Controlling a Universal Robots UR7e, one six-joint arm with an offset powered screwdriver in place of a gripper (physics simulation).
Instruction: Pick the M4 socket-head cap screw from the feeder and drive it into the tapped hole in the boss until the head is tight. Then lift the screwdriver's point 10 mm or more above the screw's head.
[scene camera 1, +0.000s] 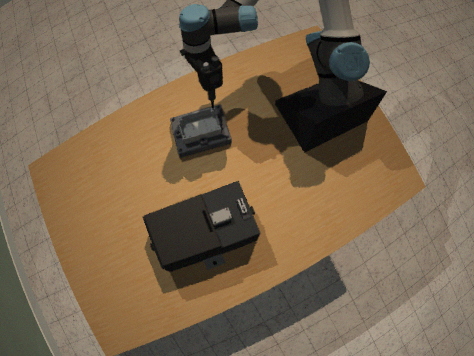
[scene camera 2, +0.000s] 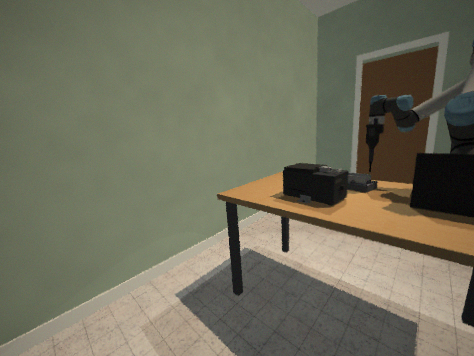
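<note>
The screwdriver (scene camera 1: 213, 107) (scene camera 2: 370, 170) hangs point down from the arm's wrist. In scene camera 1 its point is at the back right corner of the grey housing (scene camera 1: 204, 145) (scene camera 2: 366, 187); in scene camera 2 it shows at or just above the housing's top. Whether it touches is too small to tell. The black feeder (scene camera 1: 180, 230) (scene camera 2: 312, 184) stands nearer the front, with a light plate (scene camera 1: 220, 216) and a small slotted part (scene camera 1: 242, 206) on top. The M4 screw, the boss and its tapped hole cannot be made out, and whether the bit bears a screw cannot be told.
The arm's base stands on a black pedestal (scene camera 1: 330, 120) (scene camera 2: 442, 182) to the right of the housing. Both the housing and the feeder rest on the wooden table (scene camera 1: 100, 185) (scene camera 2: 400, 225). The arm's forearm reaches over the table's back edge.
</note>
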